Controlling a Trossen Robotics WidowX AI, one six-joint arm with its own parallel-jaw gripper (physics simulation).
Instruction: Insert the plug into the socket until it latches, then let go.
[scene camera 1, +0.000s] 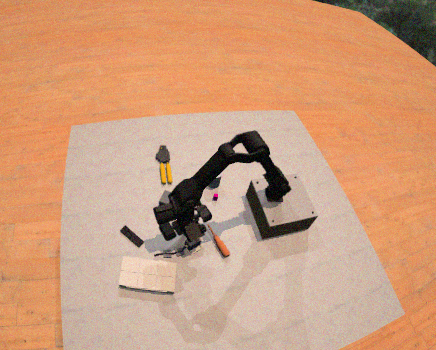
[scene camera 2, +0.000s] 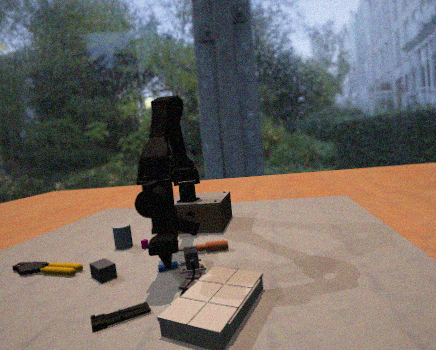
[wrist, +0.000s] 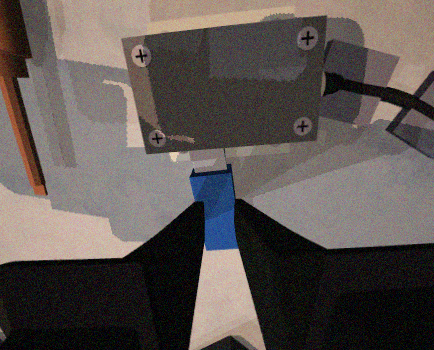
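Seen in the pictures: gripper, fingertip midpoint: (scene camera 2: 168, 266) (wrist: 218, 207); arm's base, link origin: (scene camera 1: 274, 195) (scene camera 2: 188, 200).
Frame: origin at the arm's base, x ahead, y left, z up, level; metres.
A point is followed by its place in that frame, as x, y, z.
Note:
The blue plug (wrist: 217, 227) @[0.343, 0.100, -0.092] (scene camera 2: 173, 266) @[0.340, 0.123, -0.095] lies between the fingertips of my gripper (wrist: 218, 207) @[0.339, 0.109, -0.096] (scene camera 2: 167, 262) @[0.339, 0.109, -0.096], which is shut on it. Its pale metal tip (wrist: 210, 162) @[0.323, 0.130, -0.095] points at the near side of the socket, a grey box with four screws (wrist: 230, 95) @[0.316, 0.160, -0.060] (scene camera 2: 191, 256) @[0.336, 0.173, -0.068]. A short stretch of the tip shows between the blue body and the box; how far the tip reaches in is hidden beneath the box edge. In scene camera 1 the arm hides the plug and most of the socket.
A black cable (wrist: 395, 95) (scene camera 1: 167, 254) leaves the socket's side. An orange screwdriver (scene camera 1: 220, 245) @[0.215, 0.173, -0.079] (scene camera 2: 212, 246) @[0.221, 0.178, -0.086] lies close by. A tiled block (scene camera 1: 147, 275) @[0.477, 0.297, -0.070] (scene camera 2: 212, 300) @[0.502, 0.295, -0.070], black bar (scene camera 1: 132, 236) @[0.540, 0.132, -0.100] (scene camera 2: 120, 316) @[0.553, 0.141, -0.093], yellow-handled pliers (scene camera 1: 164, 165) @[0.429, -0.209, -0.084] (scene camera 2: 47, 268) @[0.439, -0.200, -0.086], dark cube (scene camera 2: 103, 270) @[0.433, -0.009, -0.075], grey cylinder (scene camera 2: 122, 237) @[0.236, -0.117, -0.065] and magenta cube (scene camera 1: 215, 197) @[0.215, -0.046, -0.084] stand around.

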